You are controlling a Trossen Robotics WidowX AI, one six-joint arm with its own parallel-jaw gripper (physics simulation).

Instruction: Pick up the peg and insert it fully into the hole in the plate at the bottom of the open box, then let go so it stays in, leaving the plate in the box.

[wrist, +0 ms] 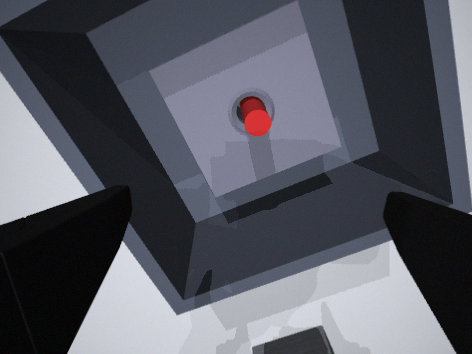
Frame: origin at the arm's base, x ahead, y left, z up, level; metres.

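Seen in the pictures: gripper, fingertip midpoint: (258, 201).
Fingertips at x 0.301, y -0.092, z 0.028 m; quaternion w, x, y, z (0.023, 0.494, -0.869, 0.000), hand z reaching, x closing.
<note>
A point is followed by its place in that frame.
The red peg (257, 121) {x 0.310, y -0.103, z -0.034 m} stands in the round hole (240, 111) of the pale plate, its top end showing and a dark gap visible at the hole's left side. How deep it sits cannot be told exactly. The pale square plate (195, 110) {x 0.326, y -0.072, z -0.064 m} lies on the bottom of the open blue-grey box (280, 207) {x 0.225, y -0.085, z -0.087 m}. My gripper (258, 201) {x 0.301, y -0.092, z 0.028 m} is wide open and empty, its two black fingers at the left and right of the wrist view, above the box and apart from the peg.
The box's rim (240, 291) {x 0.221, y -0.043, z -0.024 m} runs around the plate, with dark inner walls at the left, right and near side. Outside the box is a light floor surface with shadows. A dark grey block-like object (295, 342) {x 0.044, y -0.020, z -0.110 m} shows at the bottom edge of the view.
</note>
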